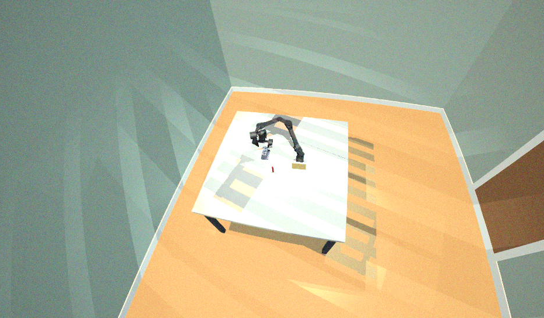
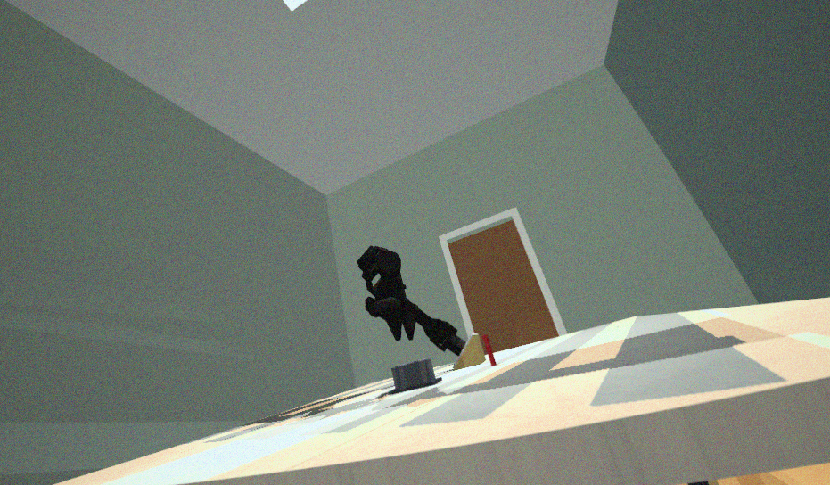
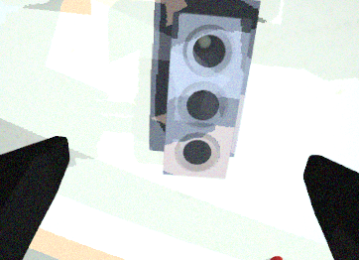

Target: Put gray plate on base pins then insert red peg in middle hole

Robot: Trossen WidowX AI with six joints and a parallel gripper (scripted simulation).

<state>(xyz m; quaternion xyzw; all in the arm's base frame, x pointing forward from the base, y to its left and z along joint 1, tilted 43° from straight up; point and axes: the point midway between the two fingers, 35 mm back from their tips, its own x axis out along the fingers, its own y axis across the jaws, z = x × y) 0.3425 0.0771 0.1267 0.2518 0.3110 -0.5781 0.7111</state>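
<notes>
Now: gripper tip 170 mm to the right of the red peg, 140 mm past it and 80 mm above it. Also, from my gripper tip: gray plate (70 mm below, 10 mm behind); dark flat base (110 mm below, 10 mm behind).
</notes>
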